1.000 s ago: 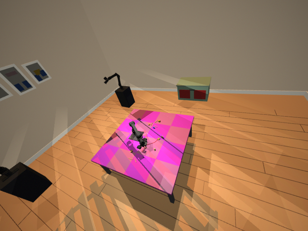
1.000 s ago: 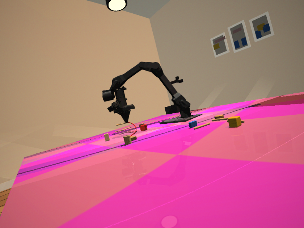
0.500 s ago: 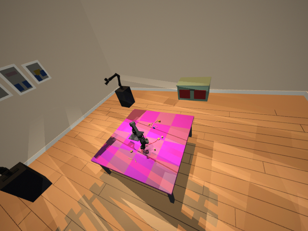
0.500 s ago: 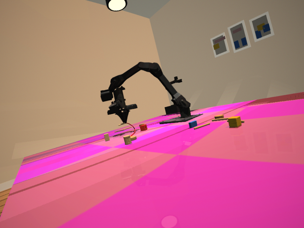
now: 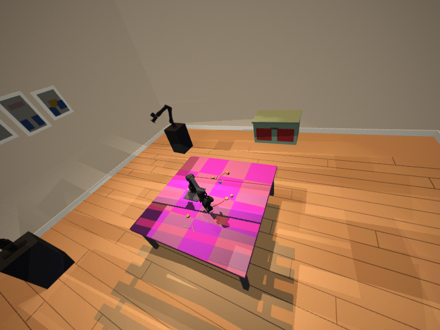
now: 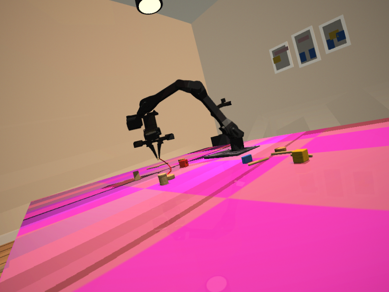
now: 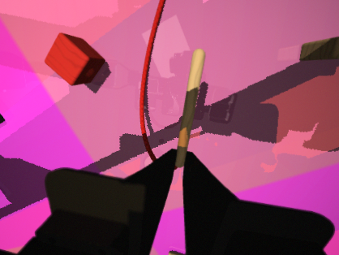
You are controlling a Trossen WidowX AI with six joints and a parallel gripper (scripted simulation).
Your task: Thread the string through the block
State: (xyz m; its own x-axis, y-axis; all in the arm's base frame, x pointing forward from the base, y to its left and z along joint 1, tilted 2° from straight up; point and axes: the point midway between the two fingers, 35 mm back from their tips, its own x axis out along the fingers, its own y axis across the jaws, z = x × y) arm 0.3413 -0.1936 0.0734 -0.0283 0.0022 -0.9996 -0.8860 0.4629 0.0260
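The thin wooden stick lies 10 mm ahead of my gripper tip and 10 mm to the left of it. The rest, counted from my gripper tip: red block 70 mm behind, 100 mm to the left, 50 mm below; then round wooden button 90 mm ahead, 230 mm to the left, 50 mm below; then tan block 130 mm ahead, 30 mm to the left, 40 mm below.
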